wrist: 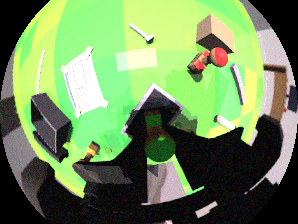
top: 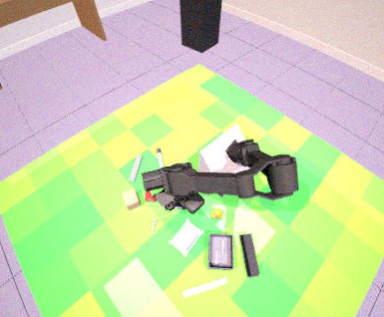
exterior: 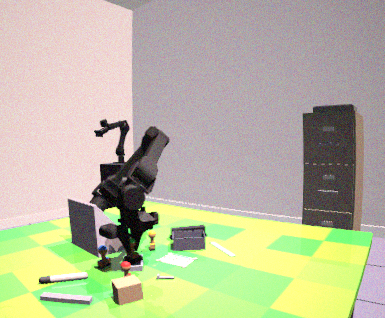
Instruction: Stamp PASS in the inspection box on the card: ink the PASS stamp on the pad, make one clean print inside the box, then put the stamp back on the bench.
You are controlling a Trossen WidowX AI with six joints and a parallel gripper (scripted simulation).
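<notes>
Right now my gripper tip is 4 cm above the dark ink pad. The rest, counted from my gripper tip: tan box 15 cm to the right, 12 cm ahead, 2 cm below; then white card 10 cm to the left, 9 cm ahead, 4 cm below; then dark tray 22 cm to the left, 5 cm ahead, 3 cm below.
</notes>
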